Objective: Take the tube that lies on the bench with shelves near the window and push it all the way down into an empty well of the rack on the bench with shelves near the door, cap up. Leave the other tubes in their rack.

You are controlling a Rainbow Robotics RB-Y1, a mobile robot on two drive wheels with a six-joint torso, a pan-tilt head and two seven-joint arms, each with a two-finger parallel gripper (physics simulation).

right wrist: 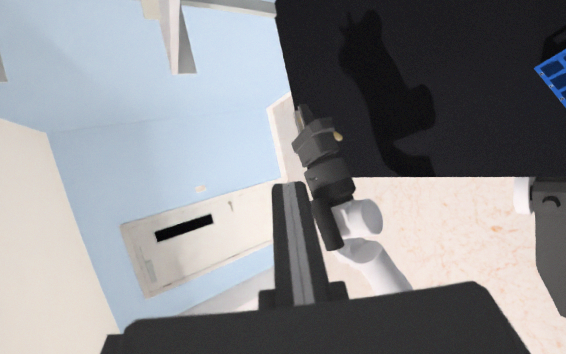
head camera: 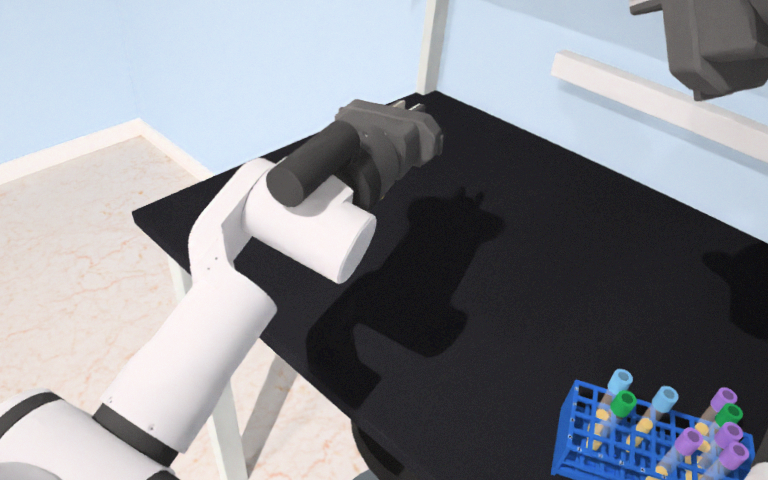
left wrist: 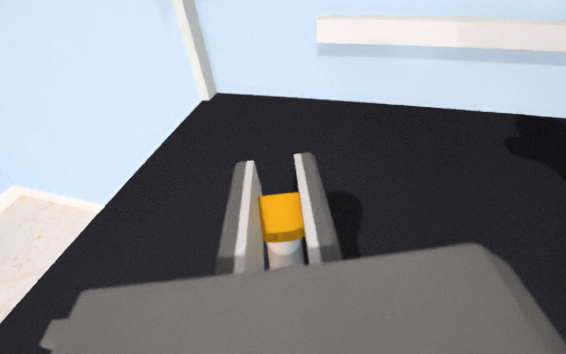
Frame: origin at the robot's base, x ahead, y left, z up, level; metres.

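Seen in the pictures: left gripper, fingertip midpoint: (right wrist: 299,108) (head camera: 411,109) (left wrist: 276,172); right gripper, fingertip midpoint: (right wrist: 288,193).
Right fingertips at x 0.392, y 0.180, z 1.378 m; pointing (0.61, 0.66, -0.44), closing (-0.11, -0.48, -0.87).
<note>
A point is followed by its place in that frame.
My left gripper (head camera: 408,105) {x 0.505, y 0.439, z 1.163 m} (left wrist: 276,172) {x 0.505, y 0.439, z 1.163 m} (right wrist: 299,108) {x 0.505, y 0.439, z 1.163 m} is shut on the orange-capped tube (left wrist: 281,216) {x 0.482, y 0.431, z 1.161 m}, cap toward the fingertips. It holds the tube above the far left part of the black bench (head camera: 566,254) {x 0.725, y 0.263, z 0.914 m} (left wrist: 425,175) {x 0.793, y 0.258, z 0.914 m}. The tube's amber lower end (right wrist: 338,136) {x 0.426, y 0.404, z 1.098 m} shows beside the gripper in the right wrist view. The blue rack (head camera: 565,430) {x 0.403, y 0.105, z 0.956 m} (right wrist: 546,80) {x 0.437, y 0.117, z 0.972 m} stands at the lower right of the head view, well apart from the left gripper. It holds tubes with light blue (head camera: 621,380) {x 0.434, y 0.085, z 1.034 m}, green (head camera: 623,403) {x 0.410, y 0.071, z 1.033 m} and purple (head camera: 688,440) {x 0.415, y 0.007, z 1.034 m} caps. My right gripper (right wrist: 288,193) {x 0.392, y 0.181, z 1.378 m} is shut and empty, held high.
A white rail (head camera: 651,96) {x 1.005, y 0.296, z 1.097 m} (left wrist: 425,32) {x 1.005, y 0.282, z 1.090 m} runs along the wall behind the bench. A pale post (head camera: 433,45) {x 1.007, y 0.780, z 1.033 m} (left wrist: 195,50) {x 0.995, y 0.781, z 1.047 m} rises at the bench's far corner. A door (right wrist: 240,220) {x -0.326, y 2.632, z 0.845 m} shows in the right wrist view. A dark round seat (head camera: 365,447) {x 0.376, y 0.350, z 0.655 m} is partly under the bench's front edge.
</note>
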